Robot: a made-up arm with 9 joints. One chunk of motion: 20 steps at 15 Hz.
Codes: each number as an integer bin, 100 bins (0 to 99) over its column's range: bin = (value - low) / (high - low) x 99, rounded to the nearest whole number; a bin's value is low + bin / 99 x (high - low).
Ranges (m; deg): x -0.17..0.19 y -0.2..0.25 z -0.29..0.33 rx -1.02..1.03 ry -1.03..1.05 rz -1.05..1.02
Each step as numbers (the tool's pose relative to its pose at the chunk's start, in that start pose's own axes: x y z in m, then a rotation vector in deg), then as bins.
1 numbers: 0.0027 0.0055 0.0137 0.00 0.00 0.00
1 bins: 47 45 48 49 49 50
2 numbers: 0.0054 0.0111 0.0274 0.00 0.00 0.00
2 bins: 48 46 51 49 49 50
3 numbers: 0.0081 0.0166 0.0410 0.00 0.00 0.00
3 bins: 49 48 53 49 49 50
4 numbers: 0.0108 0.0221 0.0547 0.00 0.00 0.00
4 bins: 50 49 55 49 49 50
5 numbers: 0.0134 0.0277 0.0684 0.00 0.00 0.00
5 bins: 50 50 57 49 49 50
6 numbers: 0.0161 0.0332 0.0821 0.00 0.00 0.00
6 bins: 51 51 59 49 49 50
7 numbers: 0.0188 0.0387 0.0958 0.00 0.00 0.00
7 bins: 52 53 62 49 49 50
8 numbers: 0.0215 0.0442 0.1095 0.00 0.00 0.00
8 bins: 53 54 64 49 49 50
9 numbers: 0.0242 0.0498 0.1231 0.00 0.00 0.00
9 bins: 53 55 66 49 49 50
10 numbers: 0.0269 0.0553 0.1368 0.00 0.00 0.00
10 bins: 54 56 68 49 49 50
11 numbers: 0.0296 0.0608 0.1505 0.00 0.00 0.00
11 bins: 55 57 70 49 49 50
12 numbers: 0.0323 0.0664 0.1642 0.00 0.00 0.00
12 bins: 56 59 73 49 49 50
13 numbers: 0.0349 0.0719 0.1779 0.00 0.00 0.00
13 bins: 56 60 75 49 49 50
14 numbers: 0.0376 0.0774 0.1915 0.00 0.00 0.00
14 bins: 57 61 77 49 49 50
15 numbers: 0.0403 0.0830 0.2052 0.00 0.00 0.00
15 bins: 58 62 79 49 49 50
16 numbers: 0.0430 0.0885 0.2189 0.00 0.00 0.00
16 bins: 59 63 81 49 49 50
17 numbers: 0.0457 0.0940 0.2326 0.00 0.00 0.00
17 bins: 59 65 83 49 49 50
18 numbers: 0.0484 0.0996 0.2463 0.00 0.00 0.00
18 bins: 60 66 86 49 49 50
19 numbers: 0.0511 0.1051 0.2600 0.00 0.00 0.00
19 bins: 61 67 88 49 49 50
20 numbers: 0.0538 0.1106 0.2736 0.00 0.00 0.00
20 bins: 62 68 90 49 49 50
